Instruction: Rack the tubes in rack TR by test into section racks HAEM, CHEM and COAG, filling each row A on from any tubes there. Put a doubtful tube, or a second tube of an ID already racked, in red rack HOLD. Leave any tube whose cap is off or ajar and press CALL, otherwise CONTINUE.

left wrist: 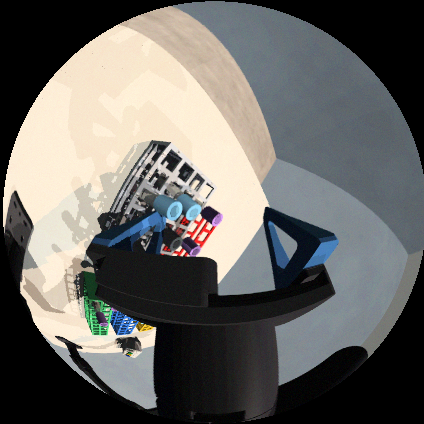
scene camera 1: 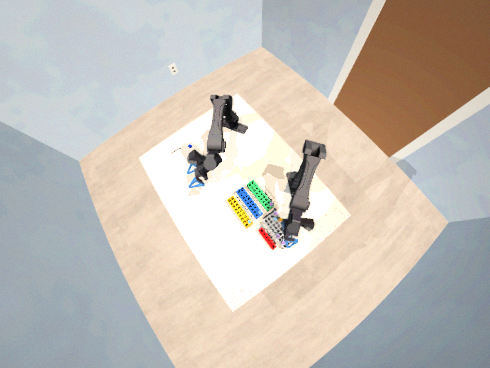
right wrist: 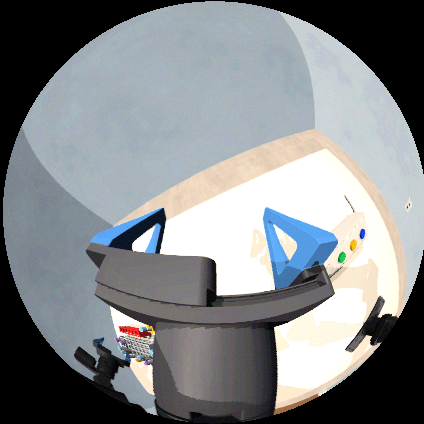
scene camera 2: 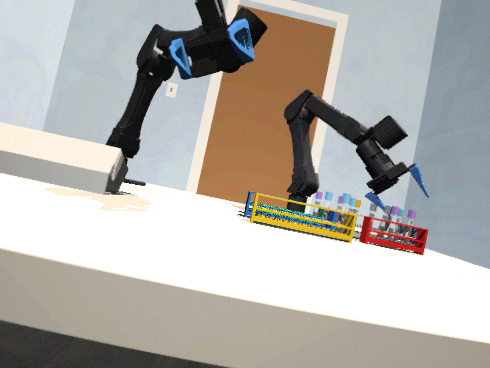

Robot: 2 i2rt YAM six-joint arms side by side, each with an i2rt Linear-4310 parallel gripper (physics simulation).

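Places are measured from the left arm's base along level axes (x ahead, y left, z up), in centimetres.
Pixels of known places: left gripper, fingertip midpoint: (left wrist: 214, 212) (scene camera 1: 287, 240) (right wrist: 114, 344) (scene camera 2: 409, 207); right gripper, fingertip midpoint: (scene camera 1: 188, 180) (right wrist: 213, 212) (scene camera 2: 198, 43); left arm's base at its link origin: (scene camera 1: 294, 187); right arm's base at its link origin: (scene camera 1: 233, 126).
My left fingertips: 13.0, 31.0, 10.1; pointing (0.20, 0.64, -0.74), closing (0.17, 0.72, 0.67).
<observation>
Ahead of a thing's pixels: the offset from my left fingertips to its top centre, as dx, dy, dz. "spot": to the spot under its first point.
White-grey rack TR @(spot: +4.7, -10.6, -9.2) (scene camera 1: 273, 224) (left wrist: 134, 184) holds tubes with light-blue @(spot: -2.4, -2.9, -0.8) (left wrist: 174, 209), purple @(+4.1, -3.3, -0.6) (left wrist: 192, 247) and grey @(+0.4, -4.9, -0.6) (left wrist: 174, 243) caps; labels are unreadable. Beside it stands red rack HOLD (scene camera 1: 267, 238) (scene camera 2: 366, 229). Green rack @(+9.4, -28.6, -4.3) (scene camera 1: 259, 195) (left wrist: 95, 322), with a purple-capped tube @(+4.4, -21.5, -0.6) (left wrist: 102, 319), blue rack @(+16.5, -25.2, -4.3) (scene camera 1: 249, 202) and yellow rack @(+22.9, -20.9, -4.3) (scene camera 1: 240, 212) (scene camera 2: 300, 230) stand in parallel. My left gripper (scene camera 1: 290, 243) (scene camera 2: 406, 202) (left wrist: 214, 212) is open and empty above TR's far end; its finger hides part of TR. My right gripper (scene camera 1: 191, 179) (scene camera 2: 212, 55) (right wrist: 213, 212) is open, empty, high above the table.
A pale console @(+47.3, -61.0, -1.7) (scene camera 2: 55, 155) with green @(+44.1, -60.0, -2.6) (right wrist: 342, 257), orange @(+46.7, -64.3, -2.6) (right wrist: 353, 245) and blue @(+49.2, -68.6, -2.6) (right wrist: 362, 233) buttons lies near my right arm; button lettering is unreadable. The racks stand close together between the arms. A wooden door (scene camera 1: 400, 65) is behind the table.
</observation>
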